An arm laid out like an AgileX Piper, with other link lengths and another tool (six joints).
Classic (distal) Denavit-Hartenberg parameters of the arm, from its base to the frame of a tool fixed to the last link. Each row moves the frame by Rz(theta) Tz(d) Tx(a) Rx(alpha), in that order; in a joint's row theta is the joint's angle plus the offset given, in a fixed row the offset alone. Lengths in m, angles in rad.
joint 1: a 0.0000, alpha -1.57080, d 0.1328, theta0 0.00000
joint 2: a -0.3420, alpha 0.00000, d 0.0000, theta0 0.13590
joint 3: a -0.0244, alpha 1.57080, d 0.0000, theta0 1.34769
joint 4: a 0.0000, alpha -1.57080, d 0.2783, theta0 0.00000
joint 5: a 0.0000, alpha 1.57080, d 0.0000, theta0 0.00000
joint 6: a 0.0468, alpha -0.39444, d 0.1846, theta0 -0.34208
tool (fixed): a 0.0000, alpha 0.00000, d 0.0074, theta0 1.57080
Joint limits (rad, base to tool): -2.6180..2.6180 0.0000..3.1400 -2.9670..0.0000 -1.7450..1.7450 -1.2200..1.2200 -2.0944..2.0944
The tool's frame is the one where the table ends.
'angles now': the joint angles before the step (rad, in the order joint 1, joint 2, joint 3, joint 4, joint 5, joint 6). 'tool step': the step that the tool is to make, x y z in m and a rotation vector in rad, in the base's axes. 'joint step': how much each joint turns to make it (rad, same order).
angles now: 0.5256, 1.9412, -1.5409, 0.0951, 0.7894, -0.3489
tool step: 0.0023, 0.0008, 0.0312, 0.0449, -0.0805, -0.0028
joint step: 0.0000, -0.0594, 0.0000, -0.0007, -0.0329, 0.0000
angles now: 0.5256, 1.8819, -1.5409, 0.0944, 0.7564, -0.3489
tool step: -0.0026, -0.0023, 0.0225, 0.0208, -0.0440, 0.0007
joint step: 0.0000, -0.0451, -0.0001, -0.0041, -0.0032, 0.0000
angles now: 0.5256, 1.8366, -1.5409, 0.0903, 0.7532, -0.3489
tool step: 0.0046, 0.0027, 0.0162, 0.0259, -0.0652, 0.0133
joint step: 0.0018, -0.0250, 0.0000, 0.0024, -0.0433, -0.0198
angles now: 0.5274, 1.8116, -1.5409, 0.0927, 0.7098, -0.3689
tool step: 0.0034, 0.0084, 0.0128, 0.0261, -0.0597, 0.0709
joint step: 0.0000, -0.0161, 0.0000, 0.0702, -0.0396, -0.1166
